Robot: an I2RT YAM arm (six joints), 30 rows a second.
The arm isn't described. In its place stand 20 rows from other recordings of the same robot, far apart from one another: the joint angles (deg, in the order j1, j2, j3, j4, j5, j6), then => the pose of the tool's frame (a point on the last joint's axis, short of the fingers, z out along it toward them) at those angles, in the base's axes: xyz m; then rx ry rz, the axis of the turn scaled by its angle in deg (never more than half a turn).
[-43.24 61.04 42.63 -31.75 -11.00 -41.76] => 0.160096 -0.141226 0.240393 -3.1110 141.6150 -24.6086
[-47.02 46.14 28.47 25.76 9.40 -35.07] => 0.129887 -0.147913 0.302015 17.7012 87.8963 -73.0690
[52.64 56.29 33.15 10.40 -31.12 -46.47] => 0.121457 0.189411 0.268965 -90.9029 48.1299 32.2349
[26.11 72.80 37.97 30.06 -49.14 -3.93] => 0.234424 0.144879 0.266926 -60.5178 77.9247 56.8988
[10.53 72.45 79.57 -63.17 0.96 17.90] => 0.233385 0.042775 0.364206 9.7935 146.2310 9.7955
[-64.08 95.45 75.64 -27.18 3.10 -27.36] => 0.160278 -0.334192 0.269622 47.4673 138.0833 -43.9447
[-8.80 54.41 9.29 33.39 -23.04 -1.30] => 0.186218 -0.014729 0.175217 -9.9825 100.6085 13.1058
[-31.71 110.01 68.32 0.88 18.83 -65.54] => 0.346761 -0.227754 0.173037 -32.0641 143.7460 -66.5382
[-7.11 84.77 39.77 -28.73 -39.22 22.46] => 0.241002 -0.007377 0.148076 32.7626 155.8803 59.2063
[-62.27 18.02 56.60 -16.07 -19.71 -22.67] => 0.021041 -0.014223 0.436018 6.6527 72.7667 -62.4135
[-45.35 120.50 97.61 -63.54 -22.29 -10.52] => 0.297528 -0.281972 0.194219 48.2471 157.1885 26.2178
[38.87 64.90 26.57 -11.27 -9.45 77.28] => 0.158379 0.135167 0.164596 47.1124 149.7576 55.8613
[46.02 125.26 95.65 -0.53 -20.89 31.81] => 0.343494 0.374228 0.206323 -29.9370 128.0064 66.0280
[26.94 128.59 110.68 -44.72 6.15 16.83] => 0.435468 0.217030 0.204452 -11.4310 151.8297 6.2289
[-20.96 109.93 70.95 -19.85 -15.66 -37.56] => 0.371581 -0.132049 0.161569 -26.5076 143.0695 -2.3786
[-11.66 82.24 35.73 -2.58 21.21 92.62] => 0.258587 -0.066513 0.157626 112.5147 75.5074 13.4796
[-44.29 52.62 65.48 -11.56 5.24 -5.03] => 0.137061 -0.138248 0.438790 34.7396 84.6615 -42.8168
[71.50 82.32 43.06 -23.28 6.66 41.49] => 0.087308 0.247926 0.169507 -38.5404 152.4162 26.9769
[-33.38 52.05 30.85 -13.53 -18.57 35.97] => 0.170167 -0.098542 0.227636 61.6259 107.6806 21.6672
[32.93 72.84 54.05 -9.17 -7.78 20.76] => 0.240699 0.161636 0.292405 -17.9062 120.8739 40.5611
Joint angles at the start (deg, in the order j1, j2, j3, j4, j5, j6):
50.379, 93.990, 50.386, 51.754, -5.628, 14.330
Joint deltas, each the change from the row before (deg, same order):
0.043, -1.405, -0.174, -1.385, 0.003, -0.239
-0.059, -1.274, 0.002, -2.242, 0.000, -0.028
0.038, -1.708, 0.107, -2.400, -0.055, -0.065
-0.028, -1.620, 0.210, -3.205, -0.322, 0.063
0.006, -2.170, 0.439, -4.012, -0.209, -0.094
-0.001, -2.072, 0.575, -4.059, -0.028, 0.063
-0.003, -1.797, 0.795, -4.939, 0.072, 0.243
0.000, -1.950, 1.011, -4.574, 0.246, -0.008
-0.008, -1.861, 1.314, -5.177, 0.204, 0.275
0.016, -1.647, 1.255, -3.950, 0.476, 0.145
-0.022, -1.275, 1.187, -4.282, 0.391, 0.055
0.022, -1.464, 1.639, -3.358, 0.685, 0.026
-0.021, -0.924, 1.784, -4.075, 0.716, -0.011
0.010, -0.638, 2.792, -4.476, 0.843, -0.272
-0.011, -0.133, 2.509, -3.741, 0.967, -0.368
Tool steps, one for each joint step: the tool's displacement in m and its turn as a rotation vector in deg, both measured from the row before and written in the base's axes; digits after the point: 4 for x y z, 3 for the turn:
-0.0026, -0.0027, 0.0048, -0.250, -0.098, 0.007
-0.0016, -0.0025, 0.0033, -0.760, 0.593, -0.063
-0.0029, -0.0031, 0.0061, -0.491, 0.314, 0.085
-0.0025, -0.0030, 0.0046, -1.045, 0.904, 0.299
-0.0036, -0.0041, 0.0074, -1.143, 0.804, 0.207
-0.0035, -0.0042, 0.0074, -1.054, 0.952, 0.030
-0.0030, -0.0037, 0.0054, -1.673, 1.701, -0.070
-0.0035, -0.0045, 0.0081, -1.249, 1.019, -0.246
-0.0036, -0.0046, 0.0083, -1.395, 1.498, -0.225
-0.0035, -0.0045, 0.0090, -0.748, 0.761, -0.469
-0.0029, -0.0041, 0.0059, -1.395, 1.176, -0.417
-0.0035, -0.0047, 0.0113, -0.233, 0.122, -0.661
-0.0024, -0.0038, 0.0081, -1.119, 0.791, -0.729
-0.0021, -0.0033, 0.0122, -1.047, 0.353, -0.782
-0.0009, -0.0021, 0.0093, -1.172, 0.287, -0.901

